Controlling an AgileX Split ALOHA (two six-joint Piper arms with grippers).
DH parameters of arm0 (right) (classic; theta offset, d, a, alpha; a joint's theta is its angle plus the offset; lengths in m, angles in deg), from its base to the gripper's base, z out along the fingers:
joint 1: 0 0.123 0 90
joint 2: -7.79 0 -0.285 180
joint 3: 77.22 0 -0.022 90
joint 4: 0 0.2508 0 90
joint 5: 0 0 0.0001 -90
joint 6: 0 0.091 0 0
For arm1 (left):
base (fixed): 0 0 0 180
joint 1: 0 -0.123 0 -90
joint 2: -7.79 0 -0.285 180
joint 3: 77.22 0 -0.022 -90
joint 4: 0 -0.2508 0 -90
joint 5: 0 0 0.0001 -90
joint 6: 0 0.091 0 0
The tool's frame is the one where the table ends.
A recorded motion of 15 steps. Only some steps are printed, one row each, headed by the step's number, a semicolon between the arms.
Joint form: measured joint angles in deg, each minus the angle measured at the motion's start. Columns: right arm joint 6, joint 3, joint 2, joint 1, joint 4, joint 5; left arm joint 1, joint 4, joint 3, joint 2, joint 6, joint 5.
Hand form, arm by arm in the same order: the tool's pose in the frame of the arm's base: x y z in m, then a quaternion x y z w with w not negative. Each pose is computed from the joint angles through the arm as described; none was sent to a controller.
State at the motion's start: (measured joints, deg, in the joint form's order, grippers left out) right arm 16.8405 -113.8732 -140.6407 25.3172 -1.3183 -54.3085; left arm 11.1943 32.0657 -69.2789 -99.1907 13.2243 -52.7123
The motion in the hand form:
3: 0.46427 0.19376 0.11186 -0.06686 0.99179 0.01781 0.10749; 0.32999 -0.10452 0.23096 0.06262 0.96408 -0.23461 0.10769
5: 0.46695 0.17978 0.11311 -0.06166 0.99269 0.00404 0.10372; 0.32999 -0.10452 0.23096 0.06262 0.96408 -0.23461 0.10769
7: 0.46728 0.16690 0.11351 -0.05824 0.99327 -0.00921 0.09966; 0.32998 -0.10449 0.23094 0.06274 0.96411 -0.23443 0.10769
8: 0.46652 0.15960 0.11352 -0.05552 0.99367 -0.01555 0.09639; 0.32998 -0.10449 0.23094 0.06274 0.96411 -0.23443 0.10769
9: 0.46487 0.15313 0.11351 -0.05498 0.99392 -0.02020 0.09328; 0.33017 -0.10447 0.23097 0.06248 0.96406 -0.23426 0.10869
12: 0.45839 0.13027 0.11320 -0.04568 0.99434 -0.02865 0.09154; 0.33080 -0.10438 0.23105 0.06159 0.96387 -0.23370 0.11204
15: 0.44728 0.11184 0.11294 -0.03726 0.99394 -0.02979 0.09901; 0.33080 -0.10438 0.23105 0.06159 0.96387 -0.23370 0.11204
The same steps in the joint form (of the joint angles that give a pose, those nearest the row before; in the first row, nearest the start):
3: -0.33 -0.02 0.12 -2.28 -1.22 -1.75; 0.00 0.00 0.00 0.00 0.00 0.00
5: -0.51 0.57 0.59 -3.67 -2.55 -2.52; 0.00 0.00 0.00 0.00 0.00 0.00
7: -0.68 1.98 1.36 -4.86 -3.86 -2.76; 0.00 -0.02 0.00 0.00 0.00 0.00
8: -0.74 3.11 1.94 -5.54 -4.45 -2.76; 0.00 -0.02 0.00 0.00 0.00 0.00
9: -1.04 4.51 2.65 -6.13 -4.85 -2.53; 0.00 -0.03 0.00 0.00 0.00 0.12
12: -1.46 10.18 5.48 -8.35 -5.78 -0.02; 0.00 -0.02 0.00 0.00 0.00 0.52
15: -1.51 17.18 8.98 -10.12 -6.36 4.37; 0.00 -0.02 0.00 0.00 0.00 0.52

